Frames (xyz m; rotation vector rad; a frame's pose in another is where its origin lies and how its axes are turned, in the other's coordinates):
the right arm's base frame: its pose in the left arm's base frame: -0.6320 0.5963 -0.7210 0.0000 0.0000 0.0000
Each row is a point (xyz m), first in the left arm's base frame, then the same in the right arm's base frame.
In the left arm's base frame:
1: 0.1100 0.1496 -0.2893
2: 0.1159 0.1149 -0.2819
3: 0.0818 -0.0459 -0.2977
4: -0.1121 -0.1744 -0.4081
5: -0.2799 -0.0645 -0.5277
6: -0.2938 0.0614 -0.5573
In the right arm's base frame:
1: 0.7420 -0.4467 0.4317
2: 0.7479 -0.4814 0.4391
3: 0.7138 -0.6422 0.4233
4: 0.5199 -0.7707 0.3129
5: 0.3521 -0.6608 0.1933
6: 0.3382 -0.5349 0.1637

